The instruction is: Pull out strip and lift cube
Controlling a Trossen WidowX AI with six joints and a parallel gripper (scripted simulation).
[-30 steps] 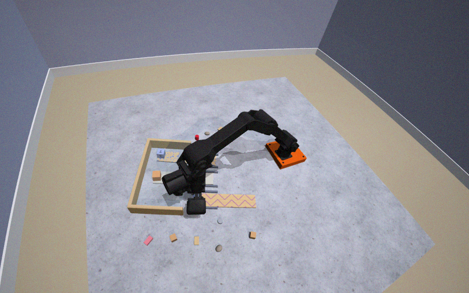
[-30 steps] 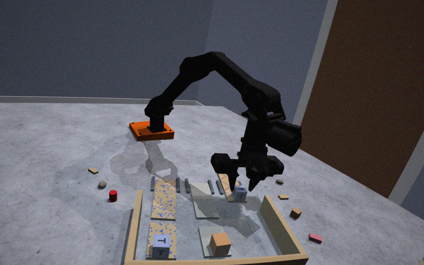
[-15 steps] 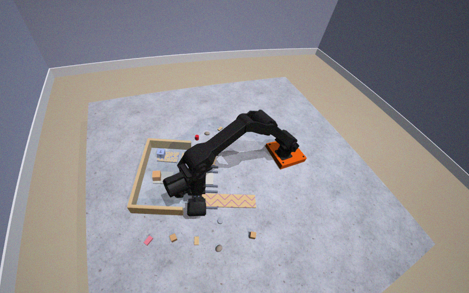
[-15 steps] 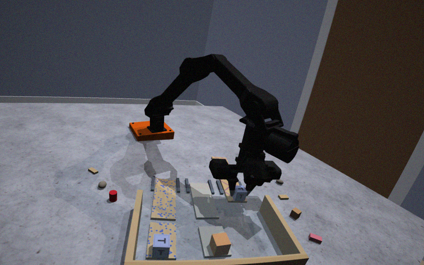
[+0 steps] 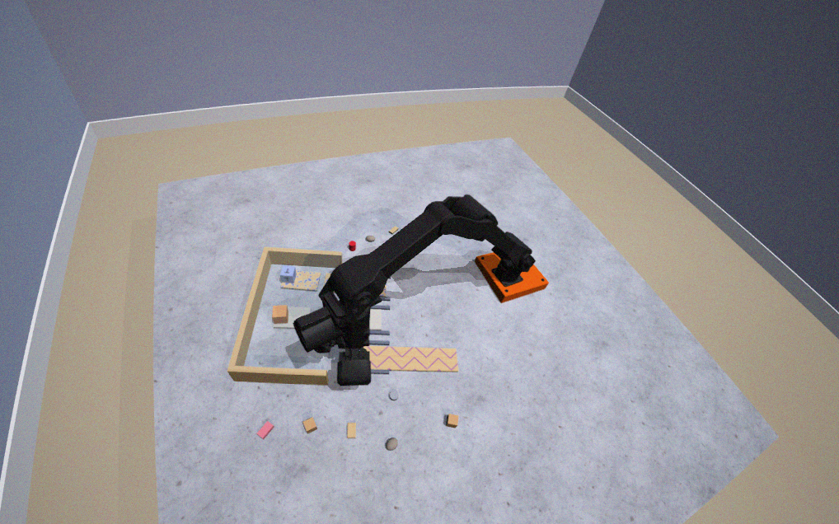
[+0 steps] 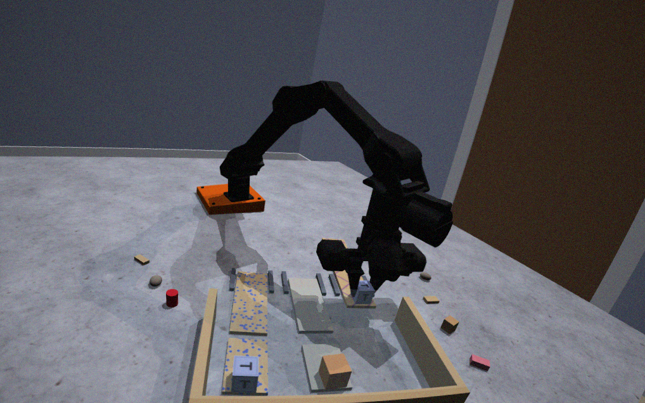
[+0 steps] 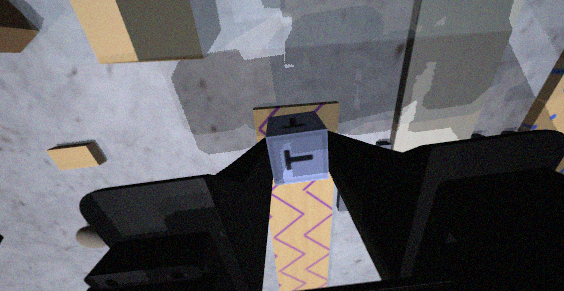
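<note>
Right now the zigzag strip is 100 mm behind my gripper tip, 40 mm to the left of it and 10 mm below it. The rest, counted from my gripper tip: red cylinder: 300 mm to the right, 110 mm behind; then pink block: 210 mm ahead, 80 mm to the left, 10 mm below.
</note>
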